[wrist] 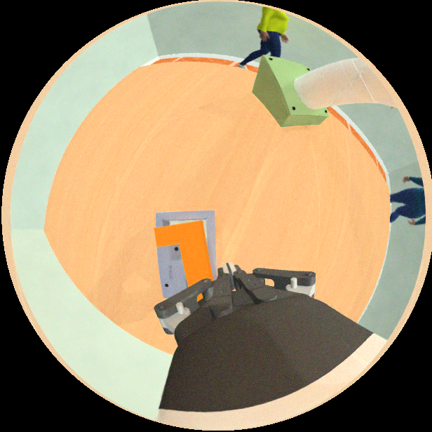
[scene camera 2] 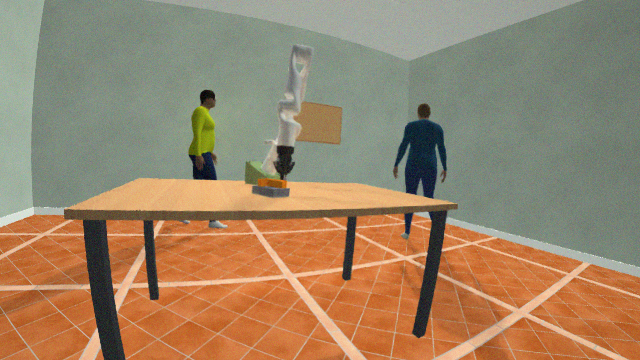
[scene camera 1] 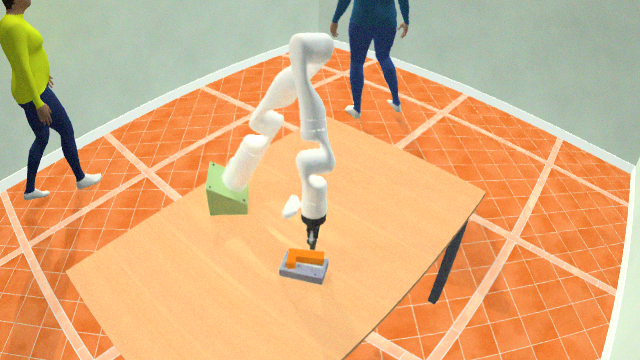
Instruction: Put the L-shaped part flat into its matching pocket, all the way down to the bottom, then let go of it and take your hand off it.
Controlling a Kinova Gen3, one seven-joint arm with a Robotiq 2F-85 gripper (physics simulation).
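Places are measured from the arm's base along level axes (x right, y back, z down), in metres.
Pixels of known places: gripper, fingertip midpoint: (scene camera 1: 312, 249); arm's base, link origin: (scene camera 2: 267, 170) (scene camera 1: 233, 183).
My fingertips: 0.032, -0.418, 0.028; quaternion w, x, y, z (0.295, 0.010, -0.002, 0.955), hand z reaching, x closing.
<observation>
Ahead of a thing's pixels: the offset from my fingertips to its middle, as dx, dy, dz. Level surfaces: height alone.
The orange L-shaped part @(+0.053, -0.017, -0.001) (scene camera 1: 310, 257) (scene camera 2: 272, 183) (wrist: 196, 250) lies on the grey-blue block @(+0.059, -0.016, +0.032) (scene camera 1: 300, 274) (scene camera 2: 270, 191) (wrist: 211, 225) that has the pocket. It stands proud of the block's top and is turned a little against the pocket, whose pale floor shows along one end in the wrist view. Its short arm reaches over the block's side edge there. My gripper (scene camera 1: 312, 247) (scene camera 2: 283, 178) (wrist: 227, 268) is shut with nothing between its fingers. The fingertips are beside the long arm, behind the block in scene camera 1. Whether they touch the part is too small to tell.
The block lies on the wooden table @(dz +0.050) (scene camera 1: 200, 290) (scene camera 2: 175, 200) (wrist: 150, 150). The arm's green wedge base (scene camera 1: 227, 200) (scene camera 2: 254, 172) (wrist: 280, 95) stands at the table's far left in scene camera 1. Two people, in yellow (scene camera 1: 27, 60) and in blue (scene camera 1: 375, 30), stand on the floor beyond the table.
</observation>
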